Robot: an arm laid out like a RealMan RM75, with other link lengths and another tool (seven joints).
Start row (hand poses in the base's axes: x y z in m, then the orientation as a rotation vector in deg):
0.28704, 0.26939, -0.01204, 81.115, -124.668, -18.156
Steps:
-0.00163, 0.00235, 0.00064, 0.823, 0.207, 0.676
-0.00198, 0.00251, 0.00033, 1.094, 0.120, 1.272
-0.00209, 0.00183, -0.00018, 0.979, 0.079, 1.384
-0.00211, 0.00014, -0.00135, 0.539, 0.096, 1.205
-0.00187, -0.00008, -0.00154, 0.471, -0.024, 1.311
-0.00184, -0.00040, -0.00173, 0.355, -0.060, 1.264
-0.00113, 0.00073, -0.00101, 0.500, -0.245, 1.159
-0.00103, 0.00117, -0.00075, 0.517, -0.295, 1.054
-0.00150, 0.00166, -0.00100, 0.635, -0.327, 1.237
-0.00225, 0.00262, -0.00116, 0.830, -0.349, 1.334
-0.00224, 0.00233, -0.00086, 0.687, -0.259, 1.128
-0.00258, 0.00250, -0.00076, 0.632, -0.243, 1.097
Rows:
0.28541, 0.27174, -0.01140, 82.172, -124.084, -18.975
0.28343, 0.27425, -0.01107, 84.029, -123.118, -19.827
0.28134, 0.27608, -0.01125, 85.946, -122.054, -20.481
0.27923, 0.27622, -0.01260, 87.418, -121.049, -20.717
0.27736, 0.27614, -0.01414, 89.007, -120.023, -20.755
0.27552, 0.27574, -0.01587, 90.491, -119.034, -20.654
0.27439, 0.27647, -0.01688, 92.039, -118.278, -20.613
0.27336, 0.27764, -0.01763, 93.515, -117.639, -20.589
0.27186, 0.27930, -0.01863, 95.249, -116.862, -20.603
0.26961, 0.28192, -0.01979, 97.197, -116.019, -20.774
0.26737, 0.28425, -0.02065, 98.812, -115.260, -20.929
0.26479, 0.28675, -0.02141, 100.352, -114.494, -21.046

